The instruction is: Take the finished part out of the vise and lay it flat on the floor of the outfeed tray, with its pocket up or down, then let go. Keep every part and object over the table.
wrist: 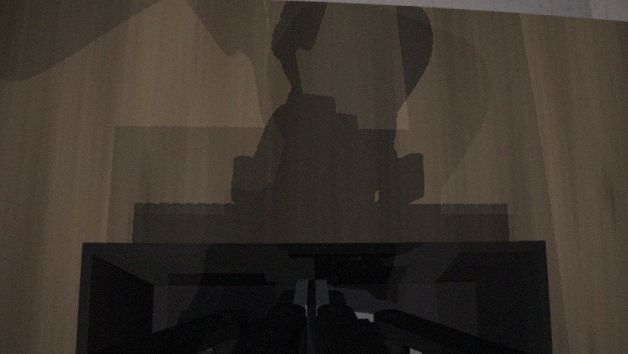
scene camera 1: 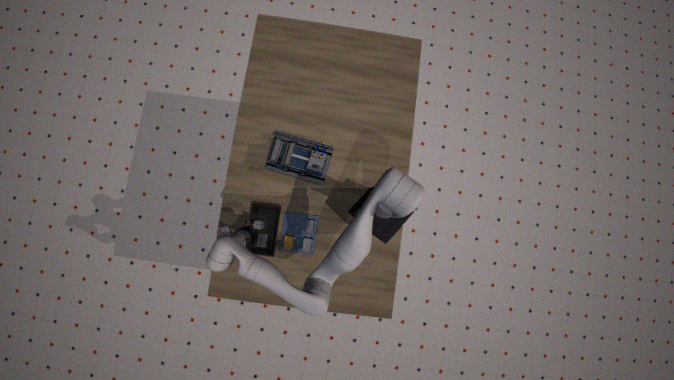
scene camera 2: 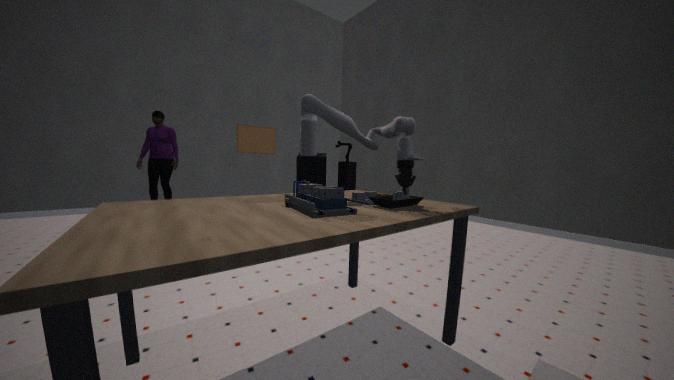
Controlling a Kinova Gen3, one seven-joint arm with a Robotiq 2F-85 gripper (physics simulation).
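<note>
My gripper is shut and empty. It points down low over the black outfeed tray. One grey part with its pocket up lies in the tray. A second grey part is in the tray too and stands up above the rim. It looks tilted, but its exact lean is hard to tell. In the wrist view the dark fingers hide most of the tray's contents, and pale patches show behind them. The vise shows no clear finished part between its jaws.
A blue plate with two grey blocks and a yellow block is right of the tray in the top view. The arm crosses the table's near part. The tray stands near the table's left edge.
</note>
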